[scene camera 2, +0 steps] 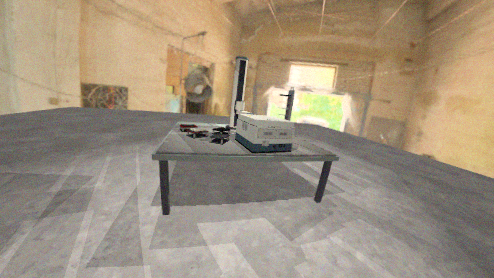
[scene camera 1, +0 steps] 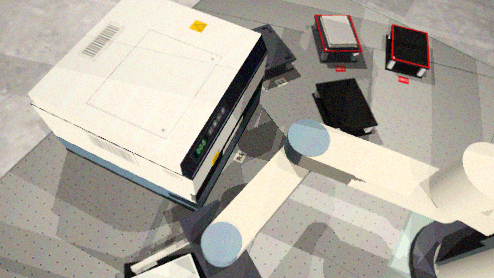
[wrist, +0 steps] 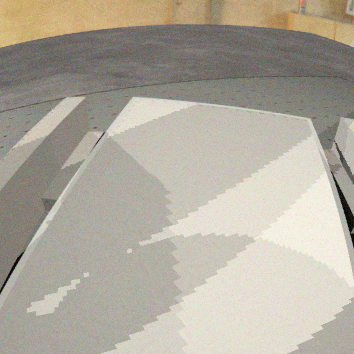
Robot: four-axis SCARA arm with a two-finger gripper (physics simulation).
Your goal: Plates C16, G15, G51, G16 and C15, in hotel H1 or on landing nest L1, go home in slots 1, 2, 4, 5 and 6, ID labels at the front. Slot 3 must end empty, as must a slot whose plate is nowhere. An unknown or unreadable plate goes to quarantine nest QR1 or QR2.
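Pixels of known places: gripper, between the fingertips: (wrist: 214, 124); arm's base, origin of its link: (scene camera 2: 234, 128) (scene camera 1: 459, 271).
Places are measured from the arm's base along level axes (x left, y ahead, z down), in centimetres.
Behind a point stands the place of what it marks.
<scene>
The gripper (wrist: 210, 131) {x 43.3, y 55.8, z -9.2 cm} is shut on a pale plate (wrist: 200, 200) {x 39.4, y 53.4, z -9.1 cm} (scene camera 1: 172, 268) {x 36.1, y 54.7, z -9.0 cm}, one finger along each side. The plate's top is blank in the wrist view; no ID can be read. Black edges show beside and beneath it; contact with them cannot be told. A shelved tower (scene camera 2: 290, 106) {x 58.0, y 32.7, z -37.2 cm} stands behind the white instrument; its slot numbers and contents are unreadable. The dark landing nest L1 (scene camera 1: 276, 50) {x -28.5, y 68.4, z -6.3 cm} is partly hidden by the instrument, with no plate visible on its exposed part. Red-rimmed quarantine nest QR1 (scene camera 1: 341, 50) {x -40.6, y 52.5, z -6.3 cm} bears a light plate (scene camera 1: 339, 31) {x -45.5, y 56.0, z -8.3 cm}. Quarantine nest QR2 (scene camera 1: 410, 47) {x -55.9, y 34.9, z -6.2 cm} shows a bare black top.
The large white instrument (scene camera 1: 145, 75) {x 11.5, y 78.7, z -25.9 cm} (scene camera 2: 265, 131) {x 1.1, y 100.2, z -17.8 cm} stands left of the nests, near the arm's forearm (scene camera 1: 270, 197) {x 17.2, y 45.4, z -20.4 cm}. A black raised stand (scene camera 1: 345, 104) {x -22.6, y 43.1, z -6.3 cm} lies between L1 and the arm's elbow (scene camera 1: 309, 136) {x 4.7, y 45.1, z -25.4 cm}. The arm's tall column (scene camera 2: 240, 85) {x -0.2, y 7.6, z -54.9 cm} rises behind the instrument.
</scene>
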